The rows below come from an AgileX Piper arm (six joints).
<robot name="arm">
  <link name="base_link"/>
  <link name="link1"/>
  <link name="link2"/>
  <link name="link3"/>
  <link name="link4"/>
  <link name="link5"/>
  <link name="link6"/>
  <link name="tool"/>
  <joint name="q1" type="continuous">
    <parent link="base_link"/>
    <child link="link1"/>
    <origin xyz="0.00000 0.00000 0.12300"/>
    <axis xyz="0 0 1"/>
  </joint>
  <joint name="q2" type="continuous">
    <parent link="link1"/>
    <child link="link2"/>
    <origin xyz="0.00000 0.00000 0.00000"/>
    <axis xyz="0 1 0"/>
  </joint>
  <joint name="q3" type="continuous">
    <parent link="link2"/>
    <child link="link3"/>
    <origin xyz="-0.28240 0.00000 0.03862"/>
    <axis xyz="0 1 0"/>
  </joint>
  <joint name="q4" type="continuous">
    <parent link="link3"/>
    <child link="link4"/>
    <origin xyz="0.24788 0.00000 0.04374"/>
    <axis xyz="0.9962 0 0.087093"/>
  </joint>
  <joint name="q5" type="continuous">
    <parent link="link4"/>
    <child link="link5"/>
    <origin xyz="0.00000 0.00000 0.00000"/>
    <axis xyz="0 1 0"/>
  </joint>
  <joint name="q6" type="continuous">
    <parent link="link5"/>
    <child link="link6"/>
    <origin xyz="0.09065 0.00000 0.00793"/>
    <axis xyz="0.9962 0 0.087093"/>
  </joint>
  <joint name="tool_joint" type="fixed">
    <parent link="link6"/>
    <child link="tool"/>
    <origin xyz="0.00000 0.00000 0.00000" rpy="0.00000 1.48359 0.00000"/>
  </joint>
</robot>
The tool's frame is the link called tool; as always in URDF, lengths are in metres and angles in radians. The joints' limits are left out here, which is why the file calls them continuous.
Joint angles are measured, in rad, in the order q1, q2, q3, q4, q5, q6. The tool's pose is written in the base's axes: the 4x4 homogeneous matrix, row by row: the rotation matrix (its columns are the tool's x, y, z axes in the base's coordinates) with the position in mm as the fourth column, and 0 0 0 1 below. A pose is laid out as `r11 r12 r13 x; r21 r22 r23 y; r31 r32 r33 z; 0 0 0 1`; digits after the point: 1 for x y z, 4 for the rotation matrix.
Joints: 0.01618 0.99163 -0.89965 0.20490 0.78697 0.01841
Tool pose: -0.7139 -0.0017 0.7003 192.3; 0.1501 0.9764 0.1554 16.2; -0.6840 0.2161 -0.6968 337.9; 0 0 0 1
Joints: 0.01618 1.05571 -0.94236 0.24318 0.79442 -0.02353
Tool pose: -0.7332 -0.0267 0.6795 207.5; 0.1340 0.9740 0.1828 19.0; -0.6667 0.2251 -0.7105 338.6; 0 0 0 1
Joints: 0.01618 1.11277 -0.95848 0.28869 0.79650 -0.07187
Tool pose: -0.7596 -0.0511 0.6483 220.4; 0.1174 0.9697 0.2141 22.1; -0.6396 0.2387 -0.7307 332.0; 0 0 0 1
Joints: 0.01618 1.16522 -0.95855 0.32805 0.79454 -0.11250
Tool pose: -0.7886 -0.0659 0.6113 231.3; 0.1053 0.9651 0.2398 24.7; -0.6058 0.2535 -0.7542 321.0; 0 0 0 1
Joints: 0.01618 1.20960 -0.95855 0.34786 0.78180 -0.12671
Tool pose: -0.8064 -0.0620 0.5881 240.8; 0.1081 0.9623 0.2497 25.8; -0.5814 0.2650 -0.7692 311.6; 0 0 0 1
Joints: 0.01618 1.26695 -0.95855 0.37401 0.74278 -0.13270
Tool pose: -0.8160 -0.0433 0.5764 254.3; 0.1304 0.9577 0.2565 26.6; -0.5632 0.2844 -0.7758 299.9; 0 0 0 1
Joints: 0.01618 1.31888 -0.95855 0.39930 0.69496 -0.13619
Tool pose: -0.8169 -0.0212 0.5764 266.8; 0.1576 0.9531 0.2583 27.0; -0.5548 0.3018 -0.7753 289.1; 0 0 0 1
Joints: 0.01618 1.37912 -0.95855 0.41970 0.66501 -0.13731
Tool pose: -0.8318 0.0047 0.5551 278.7; 0.1792 0.9487 0.2605 27.4; -0.5253 0.3161 -0.7900 274.4; 0 0 0 1
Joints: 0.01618 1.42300 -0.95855 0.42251 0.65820 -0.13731
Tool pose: -0.8504 0.0201 0.5258 285.6; 0.1828 0.9483 0.2594 27.4; -0.4935 0.3167 -0.8101 262.4; 0 0 0 1
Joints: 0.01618 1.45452 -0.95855 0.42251 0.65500 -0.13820
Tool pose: -0.8639 0.0295 0.5028 290.1; 0.1825 0.9488 0.2580 27.4; -0.4694 0.3146 -0.8250 253.4; 0 0 0 1
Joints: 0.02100 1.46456 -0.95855 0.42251 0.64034 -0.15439
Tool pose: -0.8626 0.0151 0.5057 292.4; 0.1666 0.9523 0.2557 28.4; -0.4777 0.3048 -0.8239 251.0; 0 0 0 1
